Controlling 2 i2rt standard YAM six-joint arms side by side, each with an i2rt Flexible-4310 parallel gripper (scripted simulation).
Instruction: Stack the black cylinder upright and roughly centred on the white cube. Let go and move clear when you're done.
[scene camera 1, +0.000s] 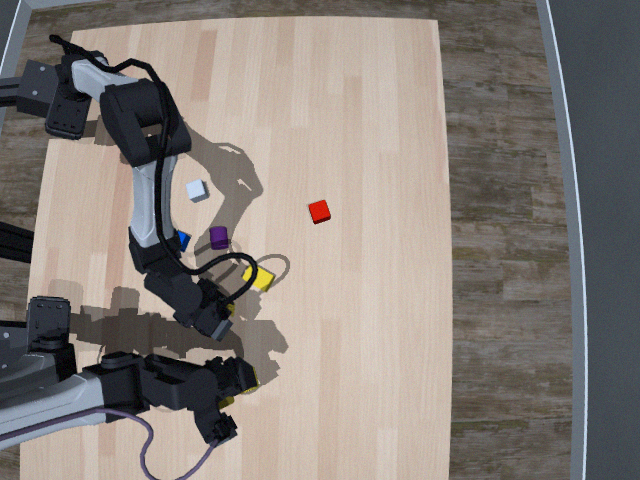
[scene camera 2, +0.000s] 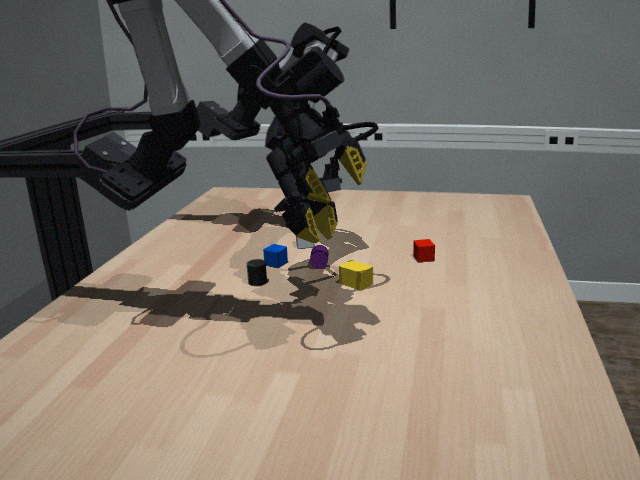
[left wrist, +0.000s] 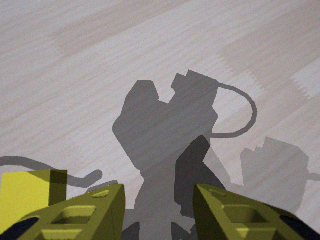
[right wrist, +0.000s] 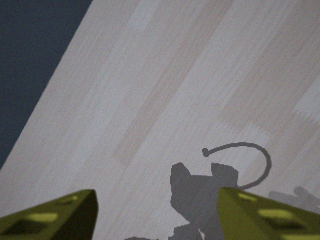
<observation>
In view: my left gripper (scene camera 2: 323, 240), my right gripper (scene camera 2: 345, 193) and a yellow block (scene camera 2: 353, 274).
My left gripper also shows in the left wrist view (left wrist: 159, 192). My right gripper also shows in scene camera 1 (scene camera 1: 244, 391) and in the right wrist view (right wrist: 157, 197).
</observation>
